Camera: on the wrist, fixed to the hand. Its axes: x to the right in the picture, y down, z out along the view.
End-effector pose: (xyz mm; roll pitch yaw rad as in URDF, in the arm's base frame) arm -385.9 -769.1 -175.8 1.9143 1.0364 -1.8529
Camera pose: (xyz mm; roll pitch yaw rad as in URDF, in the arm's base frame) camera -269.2 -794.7 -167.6 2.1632 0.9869 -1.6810
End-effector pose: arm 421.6 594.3 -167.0 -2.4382 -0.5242 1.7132
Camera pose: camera 470.1 534.7 -75.2 -2.2883 -0.5959 1.6249
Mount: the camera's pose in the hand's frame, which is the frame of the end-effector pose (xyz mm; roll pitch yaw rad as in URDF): -11.1 -42.6 -111.4 0.1034 0.1033 0.0083
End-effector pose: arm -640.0 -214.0 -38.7 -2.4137 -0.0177 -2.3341
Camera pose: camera -661.5 -175.3 72.6 -2.3067 -0.0892 -2.4092
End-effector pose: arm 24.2 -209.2 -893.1 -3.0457 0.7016 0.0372
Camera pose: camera 88.7 -175.0 -798.1 -2.9560 0.5994 0.0153
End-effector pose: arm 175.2 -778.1 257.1 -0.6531 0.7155 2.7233
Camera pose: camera 261.6 -705.4 217.1 -0.6057 0.8010 2.6426
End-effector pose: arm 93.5 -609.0 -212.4 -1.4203 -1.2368 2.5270
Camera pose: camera 183.3 -529.7 -214.6 -1.0530 -1.1997 2.2456
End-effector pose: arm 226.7 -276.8 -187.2 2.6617 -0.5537 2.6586
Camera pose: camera 230.5 -379.5 -125.7 2.7360 -0.6486 2.7092
